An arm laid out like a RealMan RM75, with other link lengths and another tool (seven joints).
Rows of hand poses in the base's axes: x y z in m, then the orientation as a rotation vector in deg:
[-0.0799 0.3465 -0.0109 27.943 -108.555 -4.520]
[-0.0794 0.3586 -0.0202 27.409 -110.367 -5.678]
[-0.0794 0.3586 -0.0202 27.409 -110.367 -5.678]
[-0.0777 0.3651 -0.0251 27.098 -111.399 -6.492]
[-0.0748 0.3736 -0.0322 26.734 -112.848 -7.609]
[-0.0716 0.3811 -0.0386 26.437 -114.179 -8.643]
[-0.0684 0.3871 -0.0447 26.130 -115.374 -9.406]
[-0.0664 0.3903 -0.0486 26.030 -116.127 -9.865]
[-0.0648 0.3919 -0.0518 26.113 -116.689 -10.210]
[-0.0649 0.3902 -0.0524 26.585 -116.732 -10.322]
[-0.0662 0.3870 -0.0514 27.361 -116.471 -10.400]
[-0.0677 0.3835 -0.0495 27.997 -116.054 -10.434]
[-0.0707 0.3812 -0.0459 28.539 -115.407 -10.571]
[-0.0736 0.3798 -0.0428 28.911 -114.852 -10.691]
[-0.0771 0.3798 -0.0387 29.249 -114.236 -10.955]
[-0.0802 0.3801 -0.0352 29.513 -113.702 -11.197]
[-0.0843 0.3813 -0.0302 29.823 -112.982 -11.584]
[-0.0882 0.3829 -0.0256 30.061 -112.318 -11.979]
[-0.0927 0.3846 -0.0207 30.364 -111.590 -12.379]
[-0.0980 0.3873 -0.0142 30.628 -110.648 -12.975]
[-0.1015 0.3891 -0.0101 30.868 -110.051 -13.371]
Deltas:
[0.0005 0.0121 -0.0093 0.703 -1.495 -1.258]
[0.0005 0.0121 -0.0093 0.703 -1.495 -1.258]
[0.0022 0.0186 -0.0142 1.205 -2.327 -2.047]
[0.0051 0.0271 -0.0213 1.928 -3.518 -3.086]
[0.0083 0.0346 -0.0277 2.615 -4.624 -4.012]
[0.0115 0.0406 -0.0338 3.098 -5.639 -4.788]
[0.0135 0.0438 -0.0377 3.434 -6.296 -5.202]
[0.0151 0.0454 -0.0409 3.762 -6.810 -5.407]
[0.0150 0.0437 -0.0415 4.073 -6.905 -5.153]
[0.0137 0.0405 -0.0405 4.481 -6.754 -4.628]
[0.0122 0.0370 -0.0386 4.777 -6.440 -4.147]
[0.0092 0.0347 -0.0350 5.076 -5.878 -3.733]
[0.0063 0.0333 -0.0319 5.291 -5.383 -3.441]
[0.0028 0.0333 -0.0278 5.581 -4.806 -3.226]
[-0.0003 0.0336 -0.0243 5.829 -4.301 -3.065]
[-0.0044 0.0348 -0.0193 6.184 -3.607 -2.905]
[-0.0083 0.0364 -0.0147 6.516 -2.955 -2.808]
[-0.0128 0.0381 -0.0098 6.880 -2.253 -2.658]
[-0.0181 0.0408 -0.0033 7.345 -1.316 -2.585]
[-0.0216 0.0426 0.0008 7.690 -0.734 -2.499]

